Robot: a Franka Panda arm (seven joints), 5 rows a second.
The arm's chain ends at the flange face. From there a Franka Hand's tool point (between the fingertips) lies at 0.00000 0.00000 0.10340 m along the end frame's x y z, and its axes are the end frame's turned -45 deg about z.
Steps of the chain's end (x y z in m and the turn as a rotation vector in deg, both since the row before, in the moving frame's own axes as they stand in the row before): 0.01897 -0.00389 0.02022 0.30 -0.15 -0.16; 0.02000 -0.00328 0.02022 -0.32 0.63 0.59; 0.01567 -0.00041 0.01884 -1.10 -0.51 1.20
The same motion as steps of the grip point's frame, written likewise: 0.01636 0.01009 0.02022 0.32 0.11 -0.16; 0.01685 0.01304 0.02021 -0.67 0.22 0.59; 0.00931 0.01152 0.01882 -0.42 -1.14 1.20
